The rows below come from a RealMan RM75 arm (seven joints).
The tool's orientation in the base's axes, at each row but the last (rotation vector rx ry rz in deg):
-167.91 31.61 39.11
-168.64 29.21 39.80
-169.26 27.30 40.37
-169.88 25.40 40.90
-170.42 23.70 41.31
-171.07 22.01 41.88
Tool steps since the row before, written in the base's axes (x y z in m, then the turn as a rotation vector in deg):
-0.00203 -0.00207 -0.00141 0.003 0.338 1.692
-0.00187 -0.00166 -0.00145 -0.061 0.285 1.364
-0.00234 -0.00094 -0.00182 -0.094 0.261 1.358
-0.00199 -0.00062 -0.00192 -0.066 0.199 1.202
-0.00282 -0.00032 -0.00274 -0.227 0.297 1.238
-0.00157 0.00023 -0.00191 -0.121 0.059 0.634
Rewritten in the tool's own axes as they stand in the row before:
-0.00040 0.00266 0.00177 -0.855 -0.313 -1.465
-0.00043 0.00219 0.00184 -0.746 -0.243 -1.153
-0.00090 0.00161 0.00250 -0.765 -0.210 -1.137
-0.00066 0.00115 0.00250 -0.654 -0.160 -1.017
-0.00108 0.00104 0.00365 -0.832 -0.211 -0.967
-0.00052 0.00014 0.00242 -0.409 -0.017 -0.503

